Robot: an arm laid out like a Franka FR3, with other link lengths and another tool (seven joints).
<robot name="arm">
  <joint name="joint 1" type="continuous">
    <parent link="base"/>
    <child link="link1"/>
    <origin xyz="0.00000 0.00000 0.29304" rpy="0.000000 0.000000 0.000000"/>
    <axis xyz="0 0 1"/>
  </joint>
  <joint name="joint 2" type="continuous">
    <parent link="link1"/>
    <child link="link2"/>
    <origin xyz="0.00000 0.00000 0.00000" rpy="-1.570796 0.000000 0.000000"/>
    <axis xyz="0 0 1"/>
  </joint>
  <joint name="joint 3" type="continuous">
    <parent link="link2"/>
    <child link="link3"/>
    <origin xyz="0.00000 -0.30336 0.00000" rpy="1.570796 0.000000 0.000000"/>
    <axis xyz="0 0 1"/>
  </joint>
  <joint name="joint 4" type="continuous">
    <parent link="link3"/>
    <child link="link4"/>
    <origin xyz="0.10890 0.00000 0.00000" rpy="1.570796 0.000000 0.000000"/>
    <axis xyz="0 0 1"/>
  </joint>
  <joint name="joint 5" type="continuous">
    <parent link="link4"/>
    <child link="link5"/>
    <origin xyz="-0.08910 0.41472 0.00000" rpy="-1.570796 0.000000 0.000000"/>
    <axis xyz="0 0 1"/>
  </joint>
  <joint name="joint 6" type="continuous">
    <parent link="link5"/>
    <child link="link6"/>
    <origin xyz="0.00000 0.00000 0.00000" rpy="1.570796 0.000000 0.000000"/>
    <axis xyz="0 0 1"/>
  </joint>
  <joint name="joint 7" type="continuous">
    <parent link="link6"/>
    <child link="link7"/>
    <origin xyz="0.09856 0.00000 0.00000" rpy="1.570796 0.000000 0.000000"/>
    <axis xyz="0 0 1"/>
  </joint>
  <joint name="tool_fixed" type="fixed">
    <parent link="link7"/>
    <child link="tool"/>
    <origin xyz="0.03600 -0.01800 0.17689" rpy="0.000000 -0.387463 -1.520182"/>
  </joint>
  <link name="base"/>
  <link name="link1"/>
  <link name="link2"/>
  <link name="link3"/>
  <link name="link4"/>
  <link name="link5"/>
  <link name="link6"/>
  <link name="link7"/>
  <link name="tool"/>
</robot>
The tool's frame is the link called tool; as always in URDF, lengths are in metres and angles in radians. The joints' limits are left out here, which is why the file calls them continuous.
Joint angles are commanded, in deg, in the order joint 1, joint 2, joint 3, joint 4, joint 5, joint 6, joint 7. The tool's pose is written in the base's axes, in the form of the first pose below.
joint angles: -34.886, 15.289, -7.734, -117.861, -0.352, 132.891, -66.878
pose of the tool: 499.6, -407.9, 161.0, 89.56, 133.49, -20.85
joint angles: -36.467, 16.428, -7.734, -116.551, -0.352, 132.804, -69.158
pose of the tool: 491.4, -424.7, 158.5, 88.63, 134.03, -20.88
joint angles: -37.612, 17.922, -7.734, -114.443, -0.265, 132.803, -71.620
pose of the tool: 489.4, -440.9, 158.5, 86.73, 134.49, -20.85
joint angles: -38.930, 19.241, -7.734, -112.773, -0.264, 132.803, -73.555
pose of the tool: 483.8, -457.0, 156.7, 85.73, 134.74, -21.00
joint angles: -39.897, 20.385, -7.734, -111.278, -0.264, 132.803, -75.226
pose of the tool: 480.2, -469.7, 155.5, 84.63, 135.03, -21.13
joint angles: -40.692, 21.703, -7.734, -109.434, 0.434, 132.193, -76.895
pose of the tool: 478.6, -480.5, 154.2, 84.16, 135.38, -20.53
